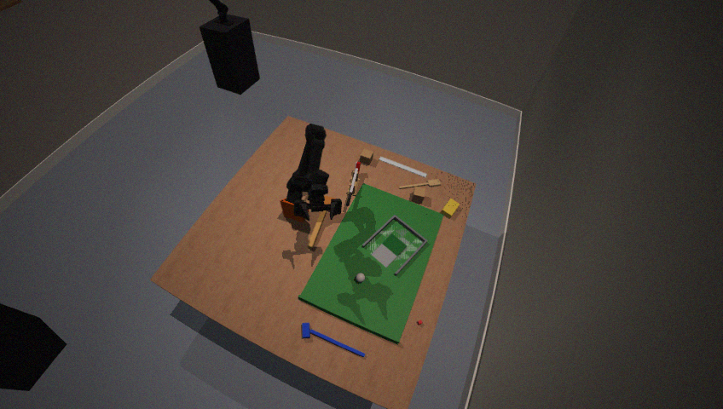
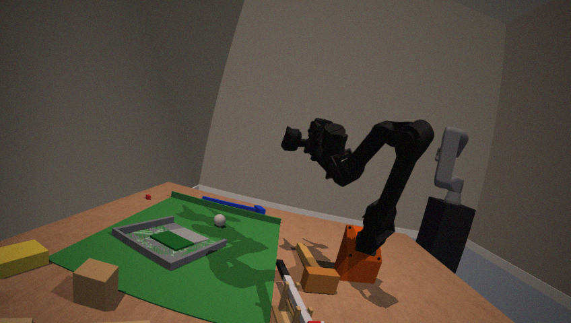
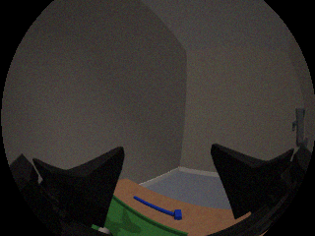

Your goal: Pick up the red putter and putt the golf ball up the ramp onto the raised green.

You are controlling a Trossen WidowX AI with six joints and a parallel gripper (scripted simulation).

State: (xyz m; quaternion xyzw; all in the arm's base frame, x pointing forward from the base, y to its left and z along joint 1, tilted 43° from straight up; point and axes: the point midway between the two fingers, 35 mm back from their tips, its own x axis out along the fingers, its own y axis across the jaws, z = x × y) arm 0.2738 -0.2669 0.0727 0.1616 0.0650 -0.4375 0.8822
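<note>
Now: the red putter 7 cm behind my gripper tip, 45 cm to the left of it and 33 cm below it. From my gripper tip the other things lie so: grey walled frame: 27 cm ahead, 26 cm to the left, 38 cm below; then white golf ball: 19 cm ahead, 36 cm below; then blue putter: 20 cm ahead, 32 cm to the right, 37 cm below.
</note>
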